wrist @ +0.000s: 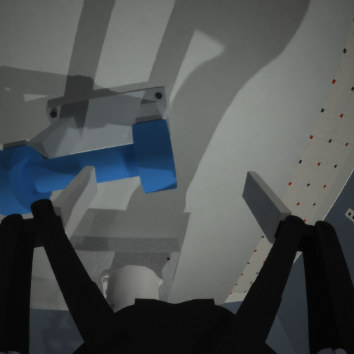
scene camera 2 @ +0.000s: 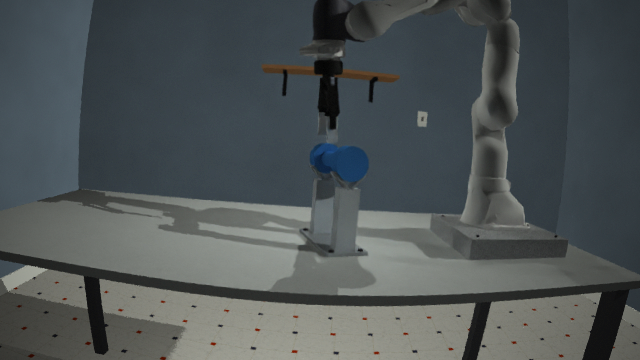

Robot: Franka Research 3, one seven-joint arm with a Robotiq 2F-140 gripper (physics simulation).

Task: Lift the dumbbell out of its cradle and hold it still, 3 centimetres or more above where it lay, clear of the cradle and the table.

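Observation:
A blue dumbbell lies level in the forks of a grey two-post cradle. My gripper points down and is open, with nothing between its fingers. In the scene view its fingertips are just above the dumbbell's far part. In the wrist view the fingers are spread roughly along the dumbbell's length. The left finger overlaps the lower edge of the handle there, and the right finger is beyond the right head. Part of the left head is cut off by the wrist view's edge.
The cradle's base plate stands on the grey table. The robot's speckled base block is to the right of the cradle in the scene view. A wooden shelf is on the wall behind the gripper.

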